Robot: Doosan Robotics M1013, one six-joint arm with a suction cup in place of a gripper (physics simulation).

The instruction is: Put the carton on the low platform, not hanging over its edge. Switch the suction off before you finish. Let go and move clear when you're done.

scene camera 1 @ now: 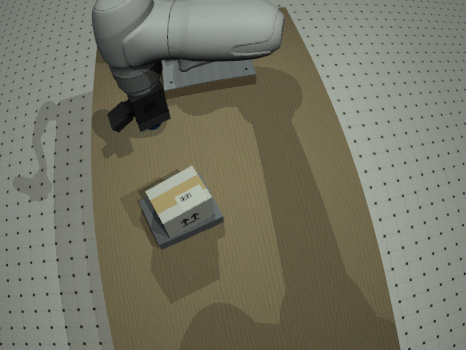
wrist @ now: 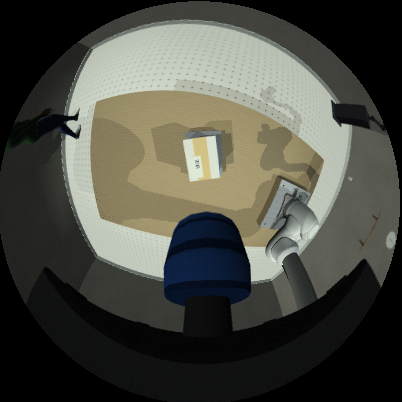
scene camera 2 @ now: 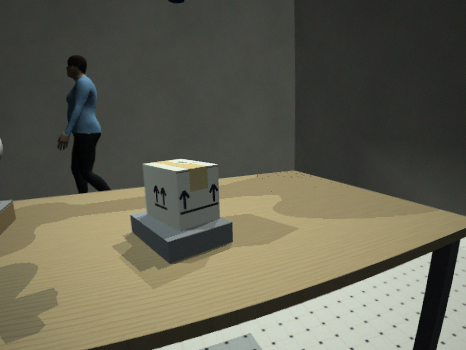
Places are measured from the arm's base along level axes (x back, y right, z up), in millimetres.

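Pixels of known places: hand at its tool point: (wrist: 205,239) (scene camera 2: 176,0); arm's base at its link origin: (wrist: 289,206).
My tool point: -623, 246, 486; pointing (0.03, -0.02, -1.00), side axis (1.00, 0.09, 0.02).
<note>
For each thing: its top centre in the pictures, then the offset to it from my tool point, as dx, dy, dz. Level surfaces: height alone.
- white carton at its top centre: (scene camera 2: 178,164) (scene camera 1: 177,194) (wrist: 201,158) +8, -7, -372
- low grey platform at its top centre: (scene camera 2: 178,218) (scene camera 1: 179,208) (wrist: 204,153) +23, +2, -503
- wooden table at its surface level: dz -551
The white carton (scene camera 1: 181,200) (scene camera 2: 181,195) (wrist: 201,159) with tan tape stands upright on the low grey platform (scene camera 1: 161,241) (scene camera 2: 200,242) (wrist: 219,145). Its base lies within the platform's top on the sides that show, with a grey margin around parts of it. My suction cup (scene camera 1: 154,127) (wrist: 207,255) is blue and open, with nothing on it. It hangs high over the table, well away from the carton and toward the arm's base. In the scene camera 2 view a small dark blue part of the cup (scene camera 2: 176,1) shows at the top edge.
The arm's grey base plate (scene camera 1: 215,75) (wrist: 272,212) is fixed at the table's far end. The wooden table (scene camera 1: 250,200) (scene camera 2: 325,240) (wrist: 170,105) carries the platform. A person in a blue shirt (scene camera 2: 86,107) is beyond the table, and another person (wrist: 47,122) shows at the left of the wrist view.
</note>
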